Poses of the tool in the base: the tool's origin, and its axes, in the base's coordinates. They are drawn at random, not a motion.
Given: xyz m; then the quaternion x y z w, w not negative.
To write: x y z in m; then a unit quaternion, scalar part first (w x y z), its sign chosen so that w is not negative. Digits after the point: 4 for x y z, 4 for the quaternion.
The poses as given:
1: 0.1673 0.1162 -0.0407 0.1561 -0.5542 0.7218 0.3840
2: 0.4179 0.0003 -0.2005 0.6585 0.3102 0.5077 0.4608
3: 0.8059 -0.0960 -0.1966 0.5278 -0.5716 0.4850 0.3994
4: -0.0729 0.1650 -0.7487 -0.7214 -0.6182 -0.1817 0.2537
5: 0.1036 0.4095 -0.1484 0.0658 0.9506 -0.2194 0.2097
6: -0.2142 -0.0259 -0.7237 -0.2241 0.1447 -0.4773 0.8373
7: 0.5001 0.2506 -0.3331 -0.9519 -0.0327 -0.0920 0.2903
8: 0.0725 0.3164 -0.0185 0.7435 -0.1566 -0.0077 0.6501
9: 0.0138 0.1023 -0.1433 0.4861 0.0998 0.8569 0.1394
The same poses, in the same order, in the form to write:
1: 0.1673 0.1162 -0.0407 0.3840 0.1561 -0.5542 0.7218
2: 0.4179 0.0003 -0.2005 0.4608 0.6585 0.3102 0.5077
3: 0.8059 -0.0960 -0.1966 0.3994 0.5278 -0.5716 0.4850
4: -0.0729 0.1650 -0.7487 0.2537 -0.7214 -0.6182 -0.1817
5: 0.1036 0.4095 -0.1484 0.2097 0.0658 0.9506 -0.2194
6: -0.2142 -0.0259 -0.7237 0.8373 -0.2241 0.1447 -0.4773
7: 0.5001 0.2506 -0.3331 0.2903 -0.9519 -0.0327 -0.0920
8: 0.0725 0.3164 -0.0185 0.6501 0.7435 -0.1566 -0.0077
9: 0.0138 0.1023 -0.1433 0.1394 0.4861 0.0998 0.8569
